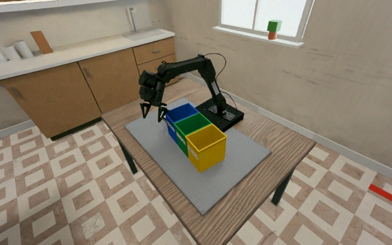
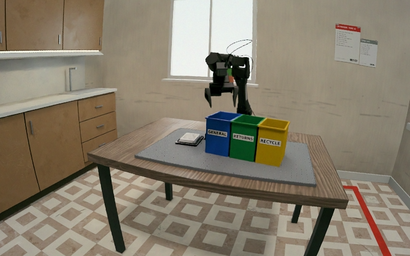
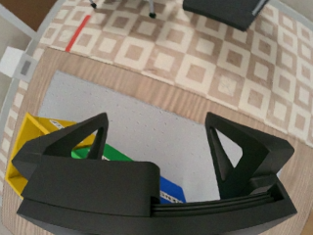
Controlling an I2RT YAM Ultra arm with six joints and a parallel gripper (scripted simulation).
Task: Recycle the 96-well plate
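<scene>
My hand is 30 cm past the white 96-well plate, 25 cm above it and 22 cm to the left of it. Also, from my hand: green returns bin 18 cm below, 18 cm behind, 11 cm to the left; then blue general bin 21 cm behind, 18 cm below, 2 cm to the right; then yellow recycle bin 24 cm to the left, 18 cm below, 15 cm behind.
</scene>
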